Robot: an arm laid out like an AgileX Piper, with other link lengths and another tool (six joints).
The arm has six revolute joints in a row. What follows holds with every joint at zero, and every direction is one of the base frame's. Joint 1 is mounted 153.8 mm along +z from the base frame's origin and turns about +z. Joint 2 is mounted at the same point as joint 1 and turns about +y. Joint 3 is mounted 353 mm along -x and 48.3 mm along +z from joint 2 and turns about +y. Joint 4 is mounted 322.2 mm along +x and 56.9 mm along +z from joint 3 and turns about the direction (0.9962, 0, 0.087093). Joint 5 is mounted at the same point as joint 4 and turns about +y. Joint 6 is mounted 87.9 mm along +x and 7.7 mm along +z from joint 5 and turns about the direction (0.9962, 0, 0.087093). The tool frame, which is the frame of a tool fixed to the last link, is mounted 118.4 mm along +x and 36 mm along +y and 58.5 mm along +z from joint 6; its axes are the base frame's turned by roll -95.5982, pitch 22.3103 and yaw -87.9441 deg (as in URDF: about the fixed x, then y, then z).
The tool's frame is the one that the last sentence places.
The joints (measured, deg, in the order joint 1, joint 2, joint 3, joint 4, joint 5, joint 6), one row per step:
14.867 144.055 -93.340 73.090 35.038 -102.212
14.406 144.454 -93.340 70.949 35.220 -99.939
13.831 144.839 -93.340 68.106 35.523 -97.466
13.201 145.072 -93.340 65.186 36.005 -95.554
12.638 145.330 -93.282 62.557 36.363 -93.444
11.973 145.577 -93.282 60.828 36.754 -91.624
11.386 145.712 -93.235 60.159 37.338 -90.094
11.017 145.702 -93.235 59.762 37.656 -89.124
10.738 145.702 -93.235 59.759 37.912 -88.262
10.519 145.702 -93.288 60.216 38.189 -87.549
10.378 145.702 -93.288 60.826 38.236 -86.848
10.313 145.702 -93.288 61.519 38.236 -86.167
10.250 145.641 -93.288 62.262 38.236 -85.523
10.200 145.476 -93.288 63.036 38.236 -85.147
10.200 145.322 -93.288 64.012 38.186 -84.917
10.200 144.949 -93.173 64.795 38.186 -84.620
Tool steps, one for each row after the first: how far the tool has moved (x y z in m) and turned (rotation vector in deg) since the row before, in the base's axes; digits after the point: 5 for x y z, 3 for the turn. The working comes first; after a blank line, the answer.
Tool pose at each row, in the base's axes (x y z in m, rotation vector in deg; the steps are taken from these numbers as rounded here):
0.59484 0.32653 -0.00261 -129.267 63.960 9.091
0.59393 0.32016 -0.01036 -129.940 65.481 10.296
0.59209 0.31214 -0.01909 -131.110 66.831 11.483
0.58965 0.30370 -0.02617 -132.604 67.459 12.337
0.58751 0.29568 -0.03339 -133.760 68.595 13.335
0.58746 0.28750 -0.03849 -134.074 70.107 14.350
0.58810 0.28151 -0.04047 -133.492 71.765 15.705
0.58917 0.27776 -0.04053 -133.046 72.795 16.375
0.59058 0.27523 -0.04007 -132.308 73.887 17.064
0.59269 0.27387 -0.03846 -131.199 74.972 17.793
0.59511 0.27299 -0.03712 -129.980 76.196 18.360
0.59746 0.27285 -0.03568 -128.728 77.373 18.909
0.60006 0.27277 -0.03348 -127.421 78.484 19.391
0.60273 0.27291 -0.03010 -126.240 79.241 19.636
0.60551 0.27362 -0.02652 -124.975 79.925 19.830
0.60782 0.27421 -0.02142 -123.847 80.469 19.965

-0.00091 -0.00637 -0.00775 -0.779 1.553 -0.418
-0.00184 -0.00802 -0.00873 -1.153 1.599 -0.127
-0.00244 -0.00844 -0.00708 -1.252 1.190 0.364
-0.00214 -0.00802 -0.00722 -1.135 1.373 -0.042
-0.00005 -0.00818 -0.00510 -0.595 1.290 -0.585
0.00064 -0.00599 -0.00198 0.148 1.329 -0.956
0.00107 -0.00375 -0.00006 0.104 0.694 -0.657
0.00141 -0.00253 0.00046 0.308 0.655 -0.809
0.00211 -0.00136 0.00161 0.605 0.587 -0.955
0.00242 -0.00088 0.00134 0.575 0.514 -1.113
0.00235 -0.00014 0.00144 0.603 0.486 -1.106
0.00260 -0.00008 0.00220 0.644 0.412 -1.110
0.00267 0.00014 0.00338 0.630 0.156 -0.908
0.00278 0.00071 0.00358 0.705 0.077 -0.921
0.00231 0.00059 0.00510 0.642 0.022 -0.797

